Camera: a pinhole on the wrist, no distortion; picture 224 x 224 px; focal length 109.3 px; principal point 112.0 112.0 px. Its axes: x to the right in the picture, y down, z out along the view. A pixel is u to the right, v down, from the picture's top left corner.
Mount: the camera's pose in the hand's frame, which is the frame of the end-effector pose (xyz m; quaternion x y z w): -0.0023 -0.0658 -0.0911 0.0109 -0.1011 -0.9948 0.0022
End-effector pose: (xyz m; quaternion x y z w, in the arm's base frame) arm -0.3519 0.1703 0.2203 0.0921 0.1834 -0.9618 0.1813
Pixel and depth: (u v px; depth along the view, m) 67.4 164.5 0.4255
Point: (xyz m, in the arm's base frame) -0.6104 0.1316 0.5772
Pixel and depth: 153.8 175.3 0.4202
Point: -0.3193 0.2744 0.6678
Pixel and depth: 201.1 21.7 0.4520
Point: 0.1169 -0.1501 0.4352
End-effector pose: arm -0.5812 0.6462 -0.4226 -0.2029 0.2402 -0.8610 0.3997
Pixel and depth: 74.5 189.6 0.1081
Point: -0.6542 0.6801 -0.3241
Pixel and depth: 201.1 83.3 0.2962
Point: -0.2945 0.7595 -0.3584
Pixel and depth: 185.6 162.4 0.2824
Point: -0.4316 0.8278 -0.2079
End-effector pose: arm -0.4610 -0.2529 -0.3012 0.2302 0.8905 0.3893 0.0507
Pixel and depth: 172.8 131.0 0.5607
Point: -0.0627 -0.1139 -0.6923
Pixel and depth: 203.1 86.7 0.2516
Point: -0.2150 -0.2336 -0.3878
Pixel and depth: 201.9 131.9 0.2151
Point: -0.2872 -0.2894 -0.4476
